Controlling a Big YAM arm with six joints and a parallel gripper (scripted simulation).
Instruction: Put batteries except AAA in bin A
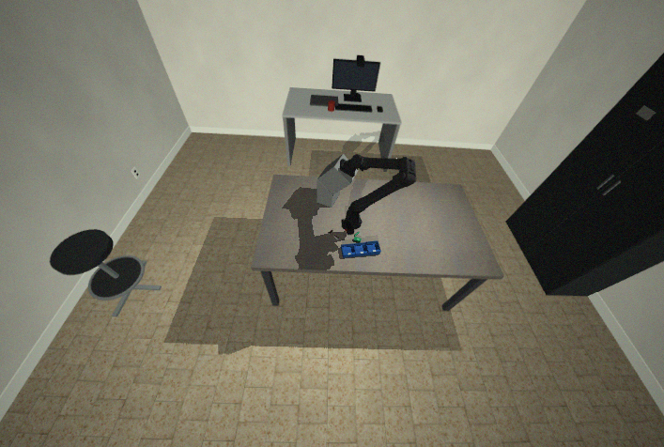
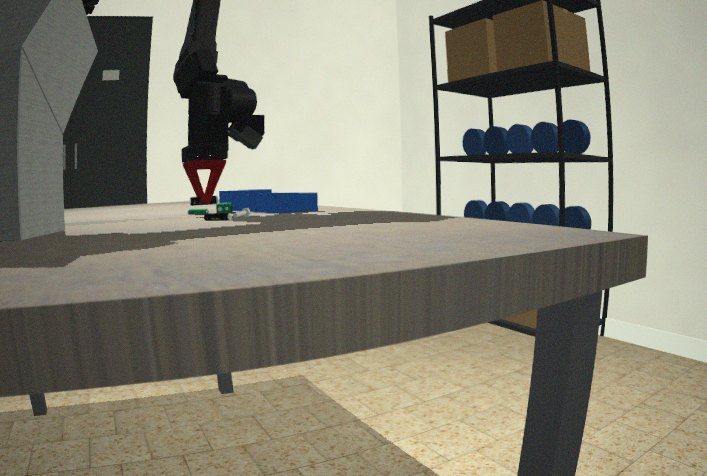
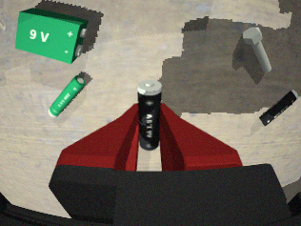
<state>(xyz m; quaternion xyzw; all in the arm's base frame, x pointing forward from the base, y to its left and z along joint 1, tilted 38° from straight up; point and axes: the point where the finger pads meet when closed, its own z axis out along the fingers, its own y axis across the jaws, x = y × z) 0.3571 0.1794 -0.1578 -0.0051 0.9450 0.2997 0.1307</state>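
The blue tray is 130 mm ahead of my hand, 90 mm to the left of it and 10 mm below it. From my hand the other things lie so: green 9 V battery: 60 mm to the left, 50 mm ahead, 20 mm below; white bolt: 70 mm to the right, 50 mm ahead, 20 mm below; thin green battery: 70 mm to the left, 20 mm below.
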